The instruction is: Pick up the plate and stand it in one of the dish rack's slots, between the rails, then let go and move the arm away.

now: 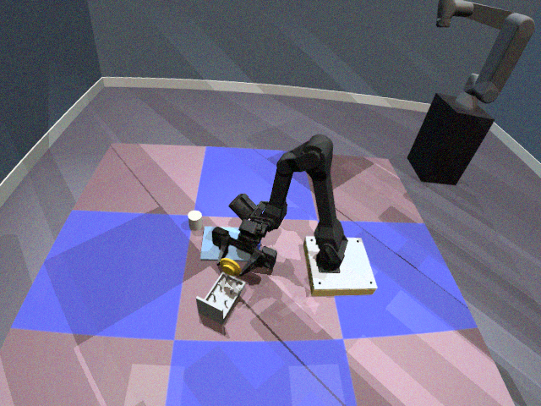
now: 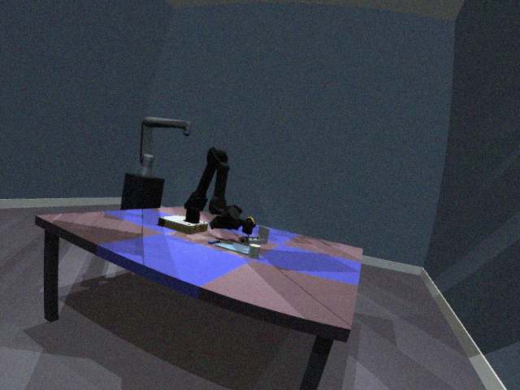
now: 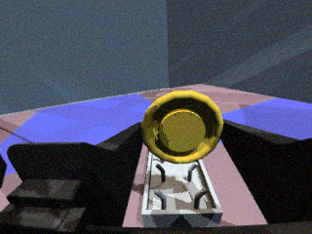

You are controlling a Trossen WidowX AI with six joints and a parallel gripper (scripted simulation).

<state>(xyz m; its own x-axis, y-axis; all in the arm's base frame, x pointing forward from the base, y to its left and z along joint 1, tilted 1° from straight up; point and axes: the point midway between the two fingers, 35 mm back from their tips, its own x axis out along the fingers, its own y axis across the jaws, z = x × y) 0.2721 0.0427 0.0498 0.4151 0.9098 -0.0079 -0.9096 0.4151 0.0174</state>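
The grey dish rack lies 10 mm ahead of my gripper tip, 30 mm to the left of it and 70 mm below it. Also, from my gripper tip: yellow plate 10 mm to the right; light blue mat 20 mm ahead, 160 mm to the right, 90 mm below; blue spoon 90 mm behind, 190 mm to the right, 90 mm below.
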